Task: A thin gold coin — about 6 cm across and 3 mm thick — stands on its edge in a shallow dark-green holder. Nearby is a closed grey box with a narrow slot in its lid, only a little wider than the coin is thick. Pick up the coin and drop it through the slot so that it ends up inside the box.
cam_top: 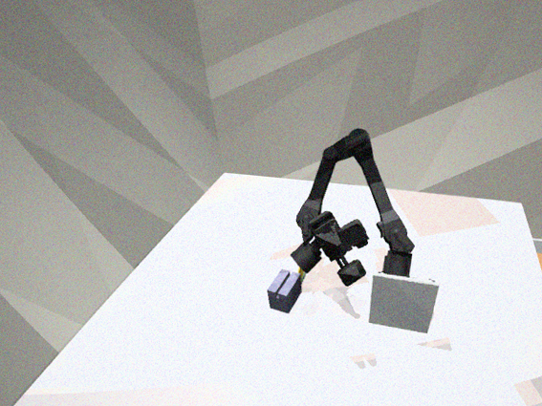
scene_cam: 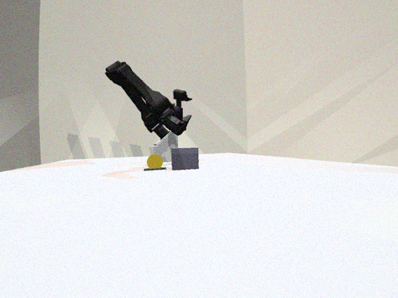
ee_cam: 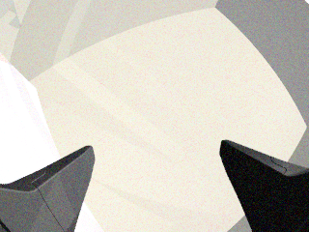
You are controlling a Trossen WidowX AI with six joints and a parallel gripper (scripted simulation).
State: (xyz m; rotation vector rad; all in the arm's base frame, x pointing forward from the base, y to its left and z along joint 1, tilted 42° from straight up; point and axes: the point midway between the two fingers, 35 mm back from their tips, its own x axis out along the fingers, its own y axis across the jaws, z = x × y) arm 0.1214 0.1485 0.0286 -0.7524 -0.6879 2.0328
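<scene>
Right now my gripper tip is 24 cm above the gold coin, 19 cm to the left of it and 18 cm short of it.
</scene>
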